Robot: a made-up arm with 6 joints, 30 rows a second.
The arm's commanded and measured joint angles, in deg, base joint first. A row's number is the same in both.
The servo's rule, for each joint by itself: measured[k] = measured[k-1] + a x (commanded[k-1-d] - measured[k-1]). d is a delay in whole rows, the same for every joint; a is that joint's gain. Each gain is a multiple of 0.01, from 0.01 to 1. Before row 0 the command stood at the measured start. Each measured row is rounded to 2 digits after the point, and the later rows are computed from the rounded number. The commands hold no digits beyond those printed.
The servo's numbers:
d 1
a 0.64 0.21 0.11 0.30 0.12 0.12
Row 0, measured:
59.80 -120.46 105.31 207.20 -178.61 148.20
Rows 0 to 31, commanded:
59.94 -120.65 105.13 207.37 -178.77 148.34
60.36 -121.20 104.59 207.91 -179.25 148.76
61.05 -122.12 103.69 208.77 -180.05 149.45
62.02 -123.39 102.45 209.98 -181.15 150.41
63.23 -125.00 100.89 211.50 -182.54 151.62
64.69 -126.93 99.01 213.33 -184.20 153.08
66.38 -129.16 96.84 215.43 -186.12 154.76
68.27 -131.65 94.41 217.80 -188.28 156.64
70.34 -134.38 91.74 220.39 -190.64 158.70
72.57 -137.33 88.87 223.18 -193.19 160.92
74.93 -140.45 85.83 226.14 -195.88 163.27
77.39 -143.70 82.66 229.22 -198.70 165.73
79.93 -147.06 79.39 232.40 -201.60 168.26
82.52 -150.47 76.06 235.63 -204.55 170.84
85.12 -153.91 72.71 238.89 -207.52 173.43
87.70 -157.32 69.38 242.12 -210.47 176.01
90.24 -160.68 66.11 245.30 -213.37 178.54
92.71 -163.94 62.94 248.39 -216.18 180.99
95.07 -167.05 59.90 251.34 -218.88 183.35
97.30 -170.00 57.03 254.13 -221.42 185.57
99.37 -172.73 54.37 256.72 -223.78 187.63
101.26 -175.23 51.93 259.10 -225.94 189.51
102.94 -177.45 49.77 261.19 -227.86 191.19
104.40 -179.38 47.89 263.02 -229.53 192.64
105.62 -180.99 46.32 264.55 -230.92 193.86
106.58 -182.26 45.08 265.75 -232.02 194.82
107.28 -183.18 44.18 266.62 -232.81 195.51
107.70 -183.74 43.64 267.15 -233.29 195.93
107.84 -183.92 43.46 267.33 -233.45 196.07
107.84 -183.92 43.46 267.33 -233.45 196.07
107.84 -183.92 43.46 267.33 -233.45 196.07
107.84 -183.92 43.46 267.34 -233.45 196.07
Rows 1 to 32, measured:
59.80 -120.46 105.31 207.20 -178.61 148.20
59.89 -120.50 105.29 207.25 -178.63 148.22
60.19 -120.65 105.21 207.45 -178.70 148.28
60.74 -120.96 105.04 207.85 -178.86 148.42
61.56 -121.47 104.76 208.49 -179.13 148.66
62.63 -122.21 104.33 209.39 -179.54 149.02
63.95 -123.20 103.74 210.57 -180.10 149.51
65.51 -124.45 102.98 212.03 -180.82 150.14
67.28 -125.96 102.04 213.76 -181.72 150.92
69.24 -127.73 100.91 215.75 -182.79 151.85
71.37 -129.75 99.59 217.98 -184.04 152.94
73.65 -132.00 98.08 220.43 -185.46 154.18
76.04 -134.46 96.38 223.07 -187.05 155.57
78.53 -137.11 94.51 225.87 -188.80 157.09
81.08 -139.92 92.48 228.80 -190.69 158.74
83.67 -142.86 90.31 231.83 -192.71 160.50
86.25 -145.90 88.01 234.92 -194.84 162.36
88.80 -149.00 85.60 238.03 -197.06 164.30
91.30 -152.14 83.11 241.14 -199.35 166.30
93.71 -155.27 80.56 244.20 -201.69 168.35
96.01 -158.36 77.97 247.18 -204.06 170.42
98.16 -161.38 75.37 250.04 -206.43 172.49
100.14 -164.29 72.79 252.76 -208.77 174.53
101.93 -167.05 70.26 255.29 -211.06 176.53
103.51 -169.64 67.80 257.61 -213.28 178.46
104.86 -172.02 65.44 259.69 -215.40 180.31
105.96 -174.17 63.20 261.51 -217.39 182.05
106.80 -176.06 61.11 263.04 -219.24 183.67
107.38 -177.67 59.19 264.27 -220.93 185.14
107.67 -178.98 57.46 265.19 -222.43 186.45
107.78 -180.02 55.92 265.83 -223.75 187.60
107.82 -180.84 54.55 266.28 -224.91 188.62

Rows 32 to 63, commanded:
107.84 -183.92 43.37 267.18 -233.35 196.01
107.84 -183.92 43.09 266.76 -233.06 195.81
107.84 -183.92 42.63 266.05 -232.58 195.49
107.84 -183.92 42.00 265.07 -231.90 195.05
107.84 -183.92 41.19 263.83 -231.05 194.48
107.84 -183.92 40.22 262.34 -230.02 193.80
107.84 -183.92 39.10 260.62 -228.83 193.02
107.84 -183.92 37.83 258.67 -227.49 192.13
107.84 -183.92 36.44 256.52 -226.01 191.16
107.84 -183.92 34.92 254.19 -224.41 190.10
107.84 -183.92 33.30 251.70 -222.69 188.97
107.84 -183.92 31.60 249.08 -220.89 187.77
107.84 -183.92 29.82 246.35 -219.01 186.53
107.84 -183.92 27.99 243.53 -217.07 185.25
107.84 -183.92 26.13 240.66 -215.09 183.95
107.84 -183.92 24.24 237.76 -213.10 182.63
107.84 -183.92 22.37 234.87 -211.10 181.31
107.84 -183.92 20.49 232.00 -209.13 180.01
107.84 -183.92 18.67 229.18 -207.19 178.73
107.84 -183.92 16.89 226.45 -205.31 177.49
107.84 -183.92 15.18 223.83 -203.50 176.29
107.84 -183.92 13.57 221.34 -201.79 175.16
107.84 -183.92 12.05 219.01 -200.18 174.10
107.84 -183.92 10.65 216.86 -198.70 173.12
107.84 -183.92 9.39 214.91 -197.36 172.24
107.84 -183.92 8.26 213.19 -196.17 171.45
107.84 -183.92 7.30 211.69 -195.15 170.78
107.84 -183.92 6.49 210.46 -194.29 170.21
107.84 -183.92 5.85 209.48 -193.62 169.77
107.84 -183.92 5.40 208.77 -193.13 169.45
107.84 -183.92 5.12 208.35 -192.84 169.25
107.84 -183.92 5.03 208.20 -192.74 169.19
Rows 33 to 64, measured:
107.83 -181.49 53.33 266.60 -225.93 189.51
107.84 -182.00 52.23 266.77 -226.82 190.29
107.84 -182.40 51.22 266.77 -227.57 190.95
107.84 -182.72 50.28 266.55 -228.17 191.49
107.84 -182.97 49.37 266.11 -228.62 191.92
107.84 -183.17 48.47 265.43 -228.91 192.23
107.84 -183.33 47.56 264.50 -229.04 192.42
107.84 -183.45 46.63 263.34 -229.01 192.49
107.84 -183.55 45.66 261.94 -228.83 192.45
107.84 -183.63 44.65 260.31 -228.49 192.30
107.84 -183.69 43.58 258.47 -228.00 192.04
107.84 -183.74 42.45 256.44 -227.36 191.67
107.84 -183.78 41.26 254.23 -226.58 191.20
107.84 -183.81 40.00 251.87 -225.67 190.64
107.84 -183.83 38.68 249.37 -224.64 189.99
107.84 -183.85 37.30 246.76 -223.49 189.27
107.84 -183.86 35.86 244.06 -222.24 188.47
107.84 -183.87 34.38 241.30 -220.90 187.61
107.84 -183.88 32.85 238.51 -219.49 186.70
107.84 -183.89 31.29 235.71 -218.01 185.74
107.84 -183.90 29.71 232.93 -216.49 184.75
107.84 -183.90 28.11 230.20 -214.93 183.73
107.84 -183.90 26.51 227.54 -213.35 182.70
107.84 -183.90 24.92 224.98 -211.77 181.67
107.84 -183.90 23.35 222.54 -210.20 180.64
107.84 -183.90 21.81 220.25 -208.66 179.63
107.84 -183.90 20.32 218.13 -207.16 178.65
107.84 -183.90 18.89 216.20 -205.72 177.71
107.84 -183.90 17.53 214.48 -204.35 176.81
107.84 -183.90 16.25 212.98 -203.06 175.97
107.84 -183.90 15.06 211.72 -201.87 175.19
107.84 -183.90 13.97 210.71 -200.79 174.48

